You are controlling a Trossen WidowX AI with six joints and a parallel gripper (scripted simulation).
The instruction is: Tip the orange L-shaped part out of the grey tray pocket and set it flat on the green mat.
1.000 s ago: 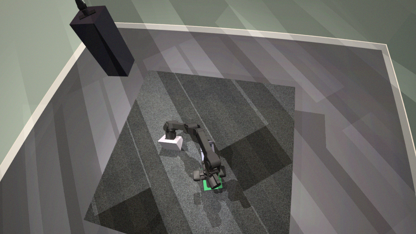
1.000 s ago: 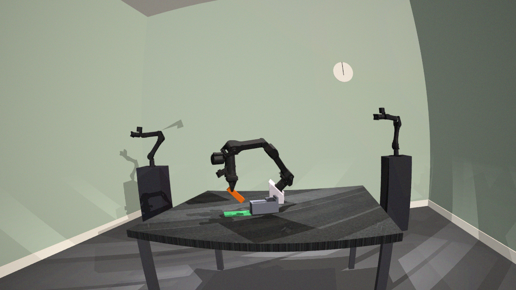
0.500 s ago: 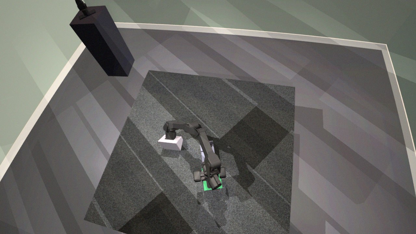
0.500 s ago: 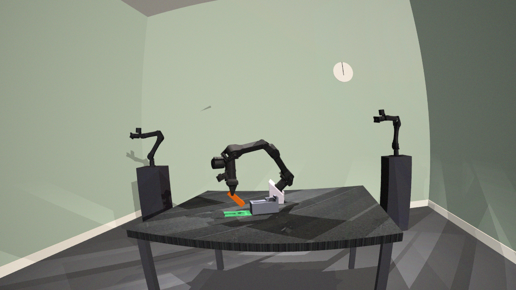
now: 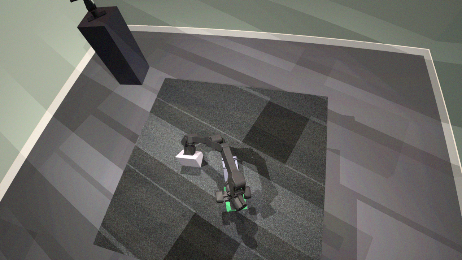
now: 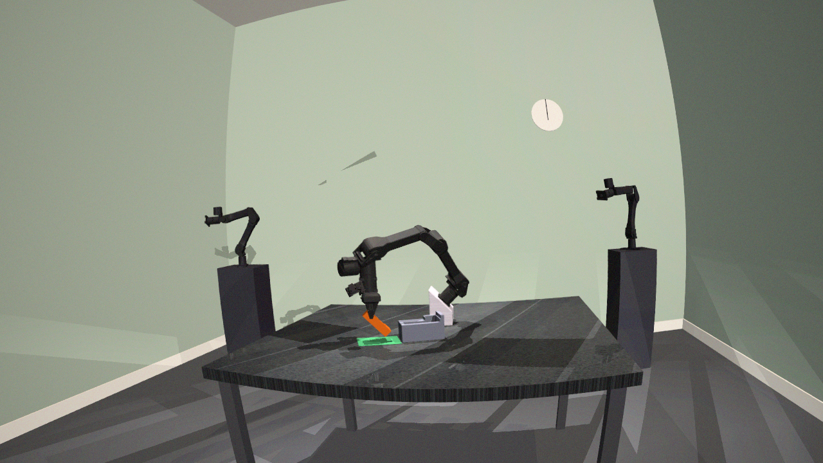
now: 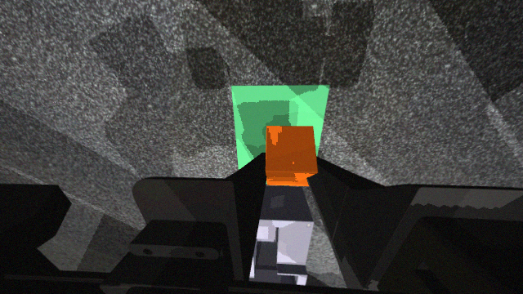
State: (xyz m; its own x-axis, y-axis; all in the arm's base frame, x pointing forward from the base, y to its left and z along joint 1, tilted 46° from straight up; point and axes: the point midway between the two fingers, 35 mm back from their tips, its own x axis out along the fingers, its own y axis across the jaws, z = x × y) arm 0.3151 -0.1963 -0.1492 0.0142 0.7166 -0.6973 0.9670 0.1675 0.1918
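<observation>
The green mat is 20 mm to the left of my gripper tip and 100 mm below it. Also, from my gripper tip: orange L-shaped part 20 mm behind, 20 mm to the left, 30 mm below.
</observation>
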